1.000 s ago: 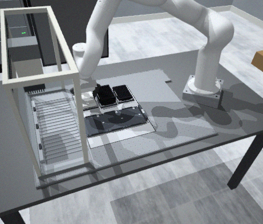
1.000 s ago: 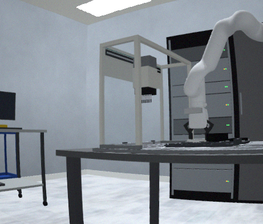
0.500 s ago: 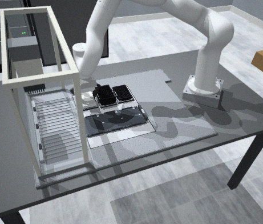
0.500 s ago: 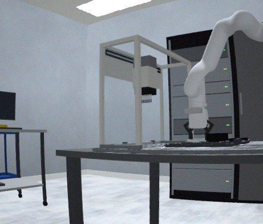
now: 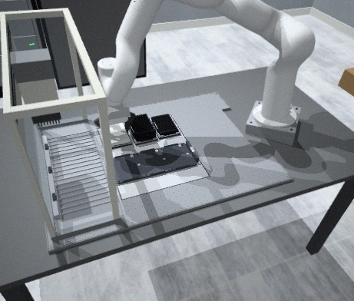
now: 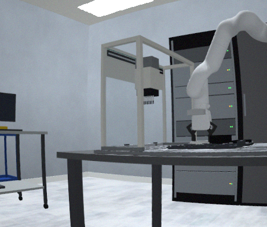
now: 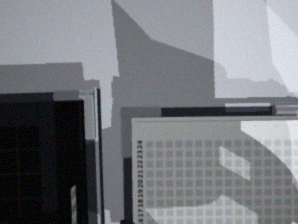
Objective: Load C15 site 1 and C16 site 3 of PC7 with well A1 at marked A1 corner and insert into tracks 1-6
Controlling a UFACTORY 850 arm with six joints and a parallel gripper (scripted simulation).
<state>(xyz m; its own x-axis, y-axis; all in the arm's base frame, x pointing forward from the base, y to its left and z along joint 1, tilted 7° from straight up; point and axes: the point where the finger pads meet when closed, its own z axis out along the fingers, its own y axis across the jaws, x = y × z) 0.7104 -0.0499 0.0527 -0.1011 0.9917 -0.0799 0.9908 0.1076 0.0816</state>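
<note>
Right now my hand is 2 cm above the nest S3. Also, from my hand: plate carrier PC7 (12 cm behind, 19 cm to the left, 1 cm below); plate C15 (22 cm behind, 2 cm to the right, 1 cm below); nest S1 (22 cm behind, 2 cm to the right, 2 cm below).
</note>
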